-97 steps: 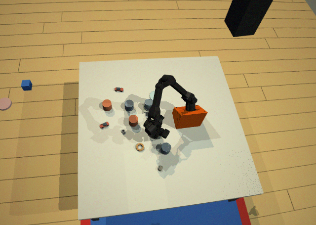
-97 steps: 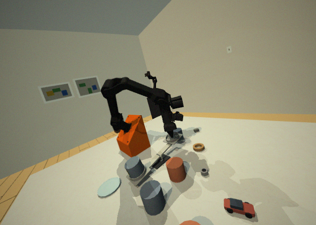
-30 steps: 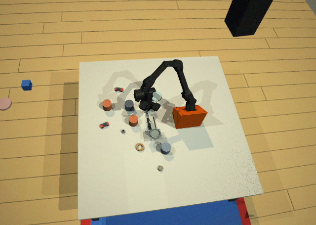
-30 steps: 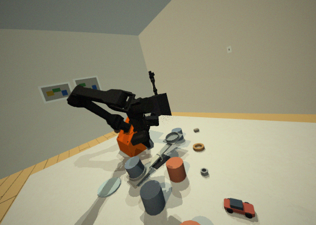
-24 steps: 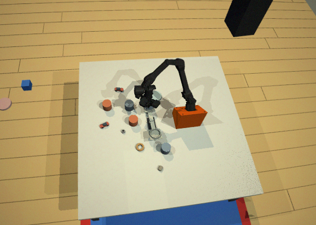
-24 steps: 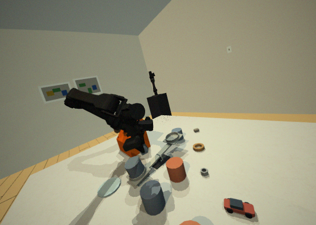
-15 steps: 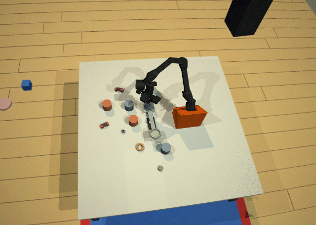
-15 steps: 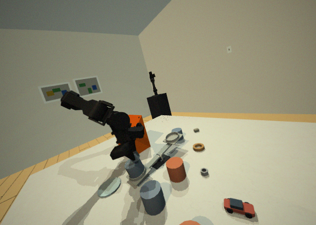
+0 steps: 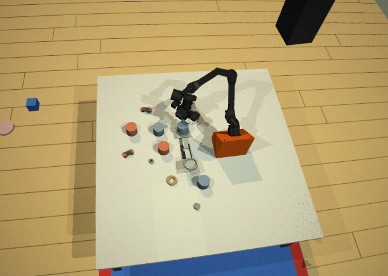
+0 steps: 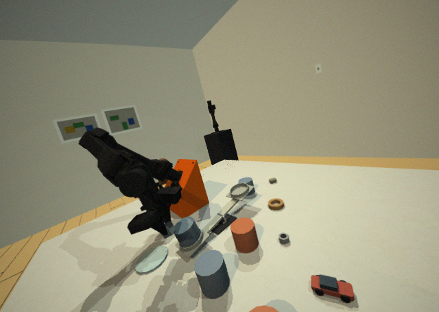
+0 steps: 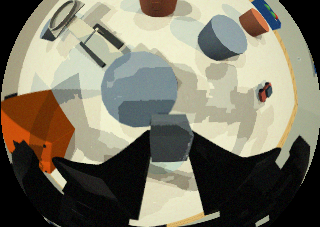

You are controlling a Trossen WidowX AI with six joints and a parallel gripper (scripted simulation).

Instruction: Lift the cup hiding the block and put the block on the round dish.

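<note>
Right now the pale blue round dish is 9 cm below my gripper tip, 8 cm behind it and 5 cm to the right of it. Round my gripper tip: balance: 19 cm to the left, 6 cm below, 2 cm ahead; grey block: right at my gripper tip; nut: 25 cm ahead, 21 cm to the left, 9 cm below.
</note>
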